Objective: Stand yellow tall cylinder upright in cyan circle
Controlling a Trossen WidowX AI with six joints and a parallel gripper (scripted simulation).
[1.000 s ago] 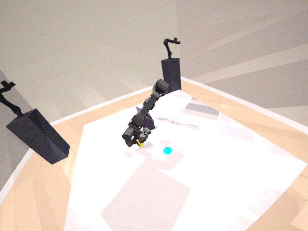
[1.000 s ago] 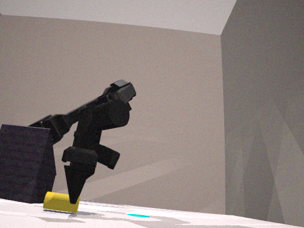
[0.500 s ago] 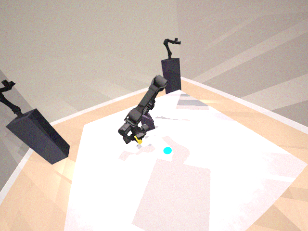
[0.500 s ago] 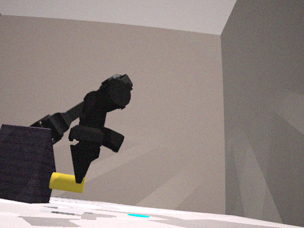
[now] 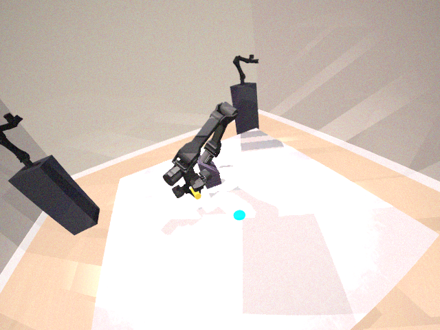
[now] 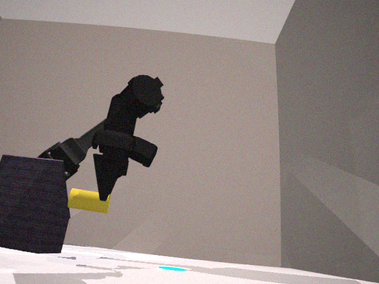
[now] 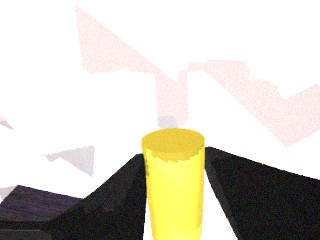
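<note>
The cyan circle is 150 mm ahead of my gripper tip, 130 mm to the left of it and 100 mm below it. Also, from my gripper tip: yellow cylinder 20 mm behind.
</note>
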